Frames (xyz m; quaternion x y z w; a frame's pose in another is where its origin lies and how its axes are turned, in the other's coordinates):
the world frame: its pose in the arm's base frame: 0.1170 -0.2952 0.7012 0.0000 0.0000 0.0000 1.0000
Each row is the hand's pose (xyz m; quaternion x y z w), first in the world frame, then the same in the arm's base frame.
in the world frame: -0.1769 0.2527 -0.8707 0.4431 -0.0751 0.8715 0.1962
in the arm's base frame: -0.0599 -0.0425 -0.1695 0.4431 -0.0751 0.8715 0.1962
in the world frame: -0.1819 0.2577 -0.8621 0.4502 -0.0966 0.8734 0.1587
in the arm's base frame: -0.0649 -0.0375 -0.1609 0.4502 -0.0966 0.8734 0.1587
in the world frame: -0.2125 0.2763 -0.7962 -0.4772 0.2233 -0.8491 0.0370
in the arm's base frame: -0.0955 -0.0189 -0.0950 -0.4772 0.2233 -0.8491 0.0370
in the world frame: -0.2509 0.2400 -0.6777 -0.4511 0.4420 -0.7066 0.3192
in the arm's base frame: -0.1339 -0.0552 0.0235 -0.4511 0.4420 -0.7066 0.3192
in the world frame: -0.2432 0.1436 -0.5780 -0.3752 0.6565 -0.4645 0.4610
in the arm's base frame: -0.1262 -0.1516 0.1232 -0.3752 0.6565 -0.4645 0.4610
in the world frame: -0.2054 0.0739 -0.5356 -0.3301 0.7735 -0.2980 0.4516
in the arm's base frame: -0.0884 -0.2213 0.1656 -0.3301 0.7735 -0.2980 0.4516
